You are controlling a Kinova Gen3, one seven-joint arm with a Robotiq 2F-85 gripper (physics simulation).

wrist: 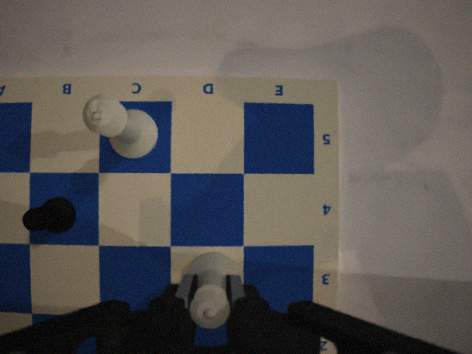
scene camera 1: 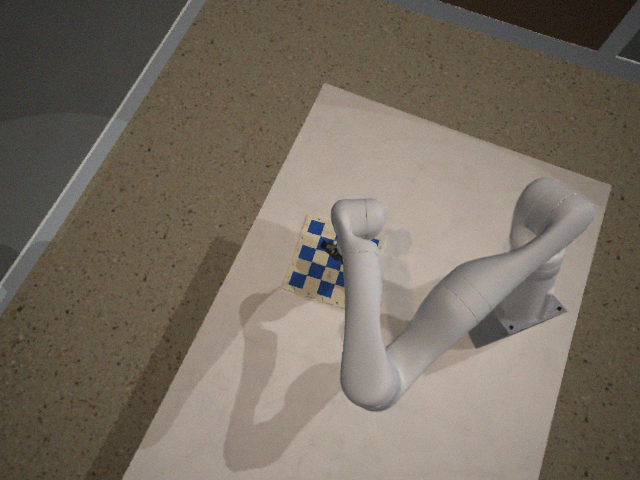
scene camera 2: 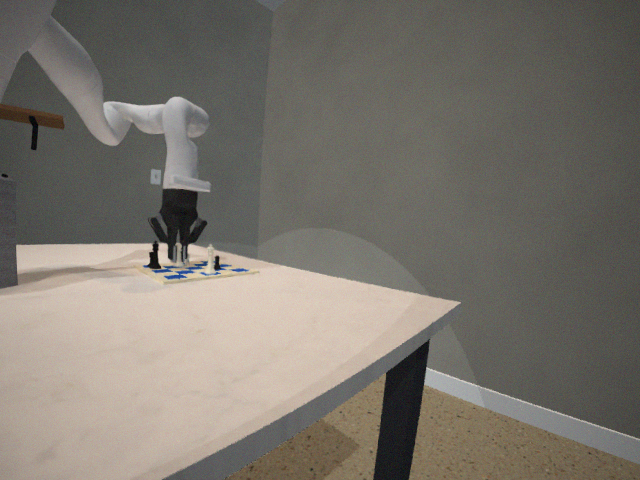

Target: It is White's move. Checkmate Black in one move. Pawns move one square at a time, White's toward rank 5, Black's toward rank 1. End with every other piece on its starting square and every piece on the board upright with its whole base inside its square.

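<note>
There's a chessboard (scene camera 1: 307, 274) here, and you'd find the chessboard in the wrist view (wrist: 248, 167) and in scene camera 2 (scene camera 2: 168, 274) too. I can also see a white king (wrist: 132, 133) and a black pawn (wrist: 57, 215). My gripper (scene camera 2: 177, 262) is visible as well, and the wrist view has my gripper too (wrist: 211, 294).
</note>
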